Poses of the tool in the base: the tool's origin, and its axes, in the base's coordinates. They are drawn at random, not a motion.
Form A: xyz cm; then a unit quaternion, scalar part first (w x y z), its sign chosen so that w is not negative.
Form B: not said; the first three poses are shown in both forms.
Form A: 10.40 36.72 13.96 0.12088 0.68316 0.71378 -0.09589
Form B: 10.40 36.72 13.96 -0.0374 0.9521 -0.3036 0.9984 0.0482 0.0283
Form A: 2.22 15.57 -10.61 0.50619 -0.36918 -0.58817 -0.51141
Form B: 2.22 15.57 -10.61 -0.2150 -0.0835 0.9731 0.9520 0.2043 0.2278
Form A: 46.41 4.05 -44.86 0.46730 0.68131 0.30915 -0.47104
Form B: 46.41 4.05 -44.86 0.3651 -0.0190 -0.9308 0.8615 -0.3721 0.3455
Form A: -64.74 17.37 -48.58 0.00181 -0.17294 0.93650 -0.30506
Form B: -64.74 17.37 -48.58 -0.9402 -0.3250 0.1021 -0.3228 0.7541 -0.5720
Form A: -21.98 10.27 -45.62 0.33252 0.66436 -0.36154 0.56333
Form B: -21.98 10.27 -45.62 0.1039 -0.1057 0.9890 -0.8550 -0.5174 0.0345
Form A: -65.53 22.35 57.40 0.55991 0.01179 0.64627 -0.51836
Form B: -65.53 22.35 57.40 -0.3727 -0.5652 -0.7359 0.5957 0.4623 -0.6568
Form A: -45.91 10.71 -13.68 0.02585 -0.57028 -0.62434 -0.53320
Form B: -45.91 10.71 -13.68 -0.3482 0.6845 0.6404 0.7397 -0.2191 0.6363
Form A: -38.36 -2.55 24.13 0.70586 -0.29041 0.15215 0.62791
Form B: -38.36 -2.55 24.13 0.1652 0.7981 -0.5795 -0.9748 0.0428 -0.2189
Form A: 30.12 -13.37 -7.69 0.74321 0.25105 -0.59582 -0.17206
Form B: 30.12 -13.37 -7.69 0.2308 -0.5549 0.7993 -0.0434 0.8147 0.5782
